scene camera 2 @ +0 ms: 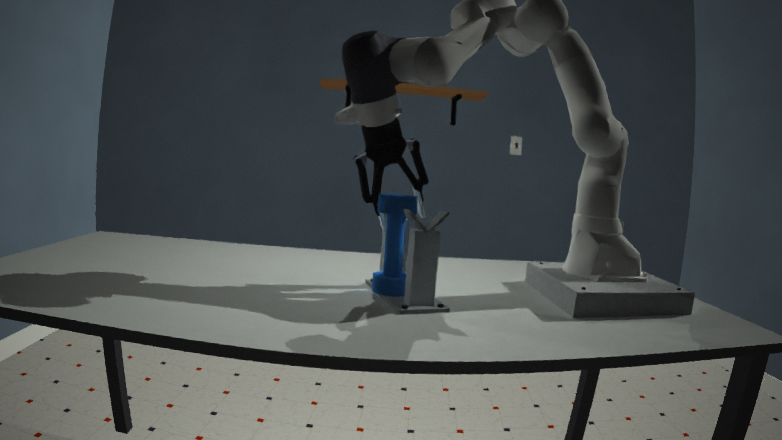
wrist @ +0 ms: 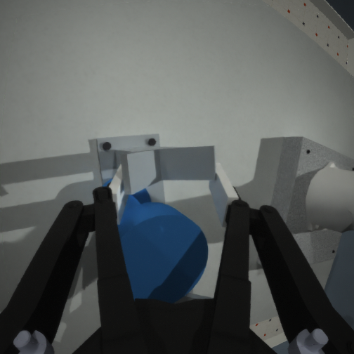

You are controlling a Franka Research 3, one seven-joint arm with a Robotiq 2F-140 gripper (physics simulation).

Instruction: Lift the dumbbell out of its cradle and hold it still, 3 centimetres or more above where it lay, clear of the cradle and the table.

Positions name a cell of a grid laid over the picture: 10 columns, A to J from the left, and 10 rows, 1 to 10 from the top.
My gripper shows in scene camera 2 (F6) and in the wrist view (E5). A blue dumbbell shows in scene camera 2 (F7) and in the wrist view (E8).
